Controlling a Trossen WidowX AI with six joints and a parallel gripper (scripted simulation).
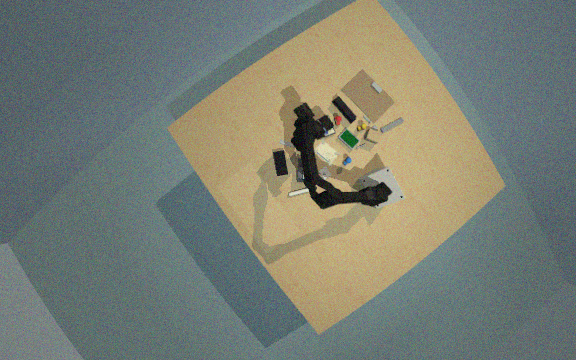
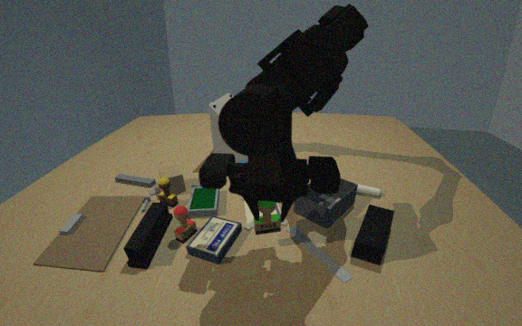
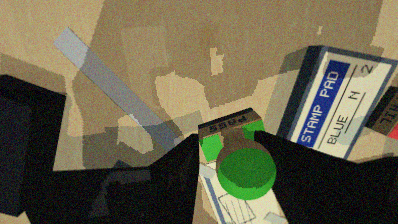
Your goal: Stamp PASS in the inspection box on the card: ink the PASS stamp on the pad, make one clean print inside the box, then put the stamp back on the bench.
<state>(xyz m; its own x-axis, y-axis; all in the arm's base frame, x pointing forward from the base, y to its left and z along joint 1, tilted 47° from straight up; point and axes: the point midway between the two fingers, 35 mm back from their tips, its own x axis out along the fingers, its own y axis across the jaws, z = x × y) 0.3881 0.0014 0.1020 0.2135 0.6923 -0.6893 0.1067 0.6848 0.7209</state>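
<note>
My gripper tip is now 13 cm past the green ink pad, 14 cm to the left of it and 5 cm above it. Round my gripper tip: grey ruler strip: 2 cm ahead, 8 cm to the left, 6 cm below; green-knobbed stamp: right at my gripper tip; white card: 10 cm behind, 1 cm to the right, 6 cm below.
</note>
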